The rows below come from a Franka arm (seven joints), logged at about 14 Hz.
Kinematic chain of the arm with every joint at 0, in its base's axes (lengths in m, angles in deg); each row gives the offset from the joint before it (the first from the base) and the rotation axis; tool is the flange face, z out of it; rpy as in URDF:
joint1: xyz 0 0 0.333 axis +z
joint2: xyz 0 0 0 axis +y
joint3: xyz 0 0 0.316 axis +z
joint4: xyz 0.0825 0 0 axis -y
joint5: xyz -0.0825 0 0.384 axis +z
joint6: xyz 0 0 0 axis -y
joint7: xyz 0.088 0 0 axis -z
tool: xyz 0 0 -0.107 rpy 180 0 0
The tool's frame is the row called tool.
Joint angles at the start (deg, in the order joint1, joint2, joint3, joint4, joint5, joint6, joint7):
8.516, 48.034, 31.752, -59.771, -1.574, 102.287, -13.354
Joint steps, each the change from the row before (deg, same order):
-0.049, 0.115, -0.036, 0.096, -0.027, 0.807, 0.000
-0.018, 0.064, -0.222, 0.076, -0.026, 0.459, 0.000
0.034, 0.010, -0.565, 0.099, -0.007, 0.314, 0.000
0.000, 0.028, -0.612, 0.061, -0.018, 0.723, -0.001
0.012, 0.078, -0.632, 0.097, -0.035, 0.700, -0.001
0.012, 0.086, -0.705, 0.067, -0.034, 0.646, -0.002
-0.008, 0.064, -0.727, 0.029, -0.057, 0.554, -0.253
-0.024, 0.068, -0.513, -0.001, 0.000, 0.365, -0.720
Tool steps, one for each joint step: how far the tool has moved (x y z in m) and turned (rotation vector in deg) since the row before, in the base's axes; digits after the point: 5 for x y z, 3 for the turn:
0.00244, -0.00061, 0.00032, 0.371, -0.623, -0.401
0.00224, -0.00171, -0.00033, 0.063, -0.402, -0.358
0.00306, -0.00365, -0.00083, -0.227, -0.386, -0.492
0.00409, -0.00417, -0.00087, -0.099, -0.682, -0.682
0.00419, -0.00430, -0.00128, -0.134, -0.660, -0.679
0.00424, -0.00485, -0.00188, -0.233, -0.596, -0.691
0.00410, -0.00530, -0.00206, -0.298, -0.608, -0.432
0.00284, -0.00392, -0.00190, -0.145, -0.513, 0.199

